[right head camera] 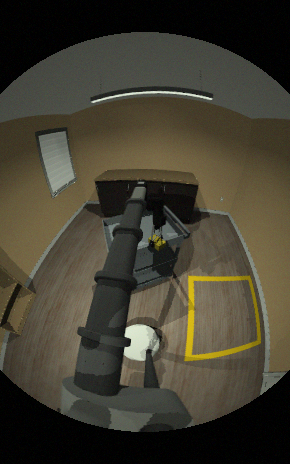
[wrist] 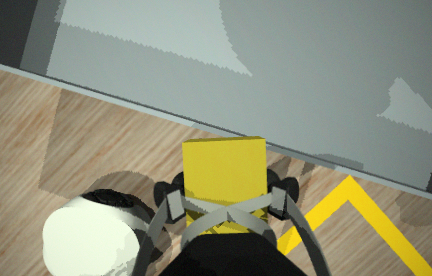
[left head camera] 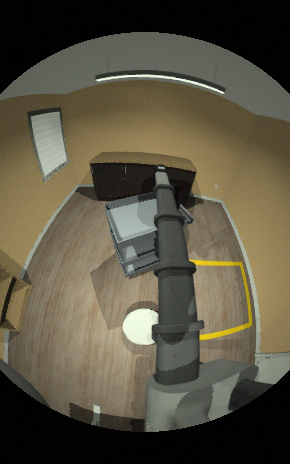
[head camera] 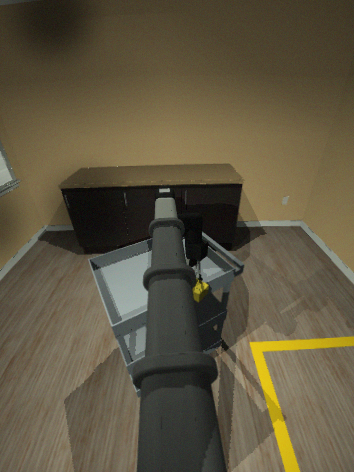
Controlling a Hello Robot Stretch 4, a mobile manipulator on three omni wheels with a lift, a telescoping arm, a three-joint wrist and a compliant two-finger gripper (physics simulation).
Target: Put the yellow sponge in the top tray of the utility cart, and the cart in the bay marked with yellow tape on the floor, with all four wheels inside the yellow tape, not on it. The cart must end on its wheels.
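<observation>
The yellow sponge (head camera: pixel 200 291) (right head camera: pixel 158 243) (wrist: pixel 225 170) is squeezed between the two fingertips. My gripper (wrist: pixel 225 187) is shut on it, above the near long edge of the cart's top tray; in the wrist view the sponge's far end reaches that edge. The grey utility cart (head camera: pixel 116 327) (left head camera: pixel 114 226) (right head camera: pixel 175 254) (wrist: pixel 325 115) stands upright and turned at an angle, partly hidden by the arm. The bay's yellow tape (head camera: pixel 270 395) (left head camera: pixel 246 290) (right head camera: pixel 190 320) (wrist: pixel 320 215) lies on the floor to the right of the cart and nearer. The cart's wheels are mostly hidden.
A dark cabinet (head camera: pixel 102 215) (left head camera: pixel 110 181) (right head camera: pixel 110 199) with a brown top stands close behind the cart. A round white-topped object (left head camera: pixel 140 326) (right head camera: pixel 141 342) (wrist: pixel 87 240) is on the floor in front of the cart. A wooden shelf unit (left head camera: pixel 21 300) (right head camera: pixel 24 312) stands at the left wall.
</observation>
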